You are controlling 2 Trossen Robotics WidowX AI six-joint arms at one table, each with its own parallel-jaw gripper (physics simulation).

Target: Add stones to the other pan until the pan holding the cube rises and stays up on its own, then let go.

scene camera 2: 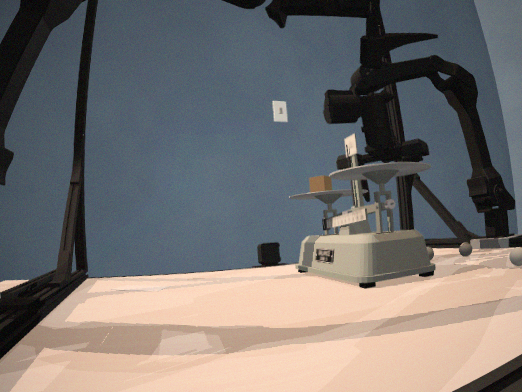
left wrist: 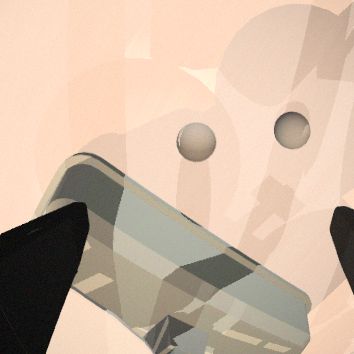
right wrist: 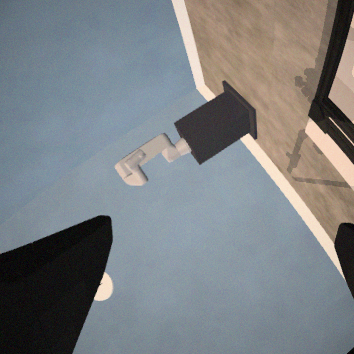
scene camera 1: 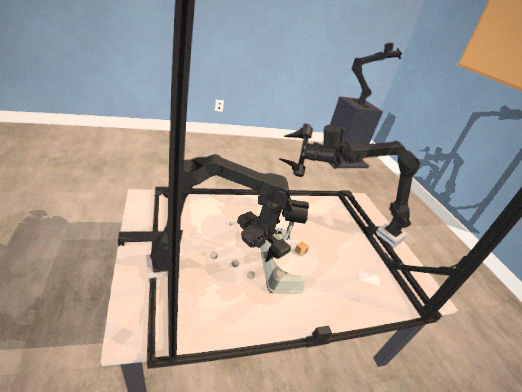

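Seen in the pictures: left gripper, fingertip midpoint: (left wrist: 215, 218) (scene camera 1: 257, 252); right gripper, fingertip midpoint: (scene camera 2: 439, 2) (right wrist: 230, 233) (scene camera 1: 281, 147); left arm's base, origin of the base link: (scene camera 2: 497, 236) (scene camera 1: 162, 264); right arm's base, origin of the base link: (scene camera 1: 393, 230).
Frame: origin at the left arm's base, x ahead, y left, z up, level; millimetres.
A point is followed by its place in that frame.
The balance scale (scene camera 1: 287, 284) @[x 380, y -181, z 22 mm] (scene camera 2: 370, 252) @[x 490, y 56, z 24 mm] (left wrist: 165, 235) @[x 348, y -91, z 16 mm] stands mid-table. An orange cube (scene camera 1: 302, 248) @[x 414, y -145, z 152 mm] (scene camera 2: 320, 183) @[x 432, y -121, z 139 mm] lies on its farther pan in scene camera 2, which hangs lower. The nearer pan (scene camera 2: 380, 171) @[x 456, y 54, z 131 mm] is higher; no stone shows on it. A round grey stone (scene camera 1: 251, 274) @[x 282, y -102, z 4 mm] (left wrist: 196, 142) @[x 282, y -97, z 6 mm] lies on the table beside the base, apart from it. A second stone (scene camera 1: 235, 263) @[x 243, y -44, z 2 mm] (left wrist: 292, 130) @[x 246, y -41, z 5 mm] and a third stone (scene camera 1: 214, 255) @[x 179, y 6, z 2 mm] lie farther left. My left gripper (scene camera 1: 262, 250) @[x 284, y -96, z 106 mm] (left wrist: 215, 218) @[x 284, y -96, z 106 mm] is open and empty above the scale. My right gripper (scene camera 1: 283, 147) @[x 446, y 199, z 326 mm] (right wrist: 230, 233) @[x 446, y 199, z 326 mm] is open, empty and high.
Another stone (scene camera 1: 231, 222) @[x 289, y 168, z 0 mm] lies toward the back of the table (scene camera 1: 220, 320) @[x 142, y -231, z -21 mm]. Black frame bars (scene camera 1: 250, 356) @[x 200, y -350, z -37 mm] (scene camera 2: 82, 150) @[x 836, y -386, z 251 mm] border and rise above the table. A small black block (scene camera 1: 322, 333) @[x 404, y -374, z 32 mm] (scene camera 2: 269, 253) @[x 421, y -351, z 10 mm] sits at the frame's edge. An arm on a dark pedestal (scene camera 1: 354, 120) (right wrist: 220, 127) stands behind.
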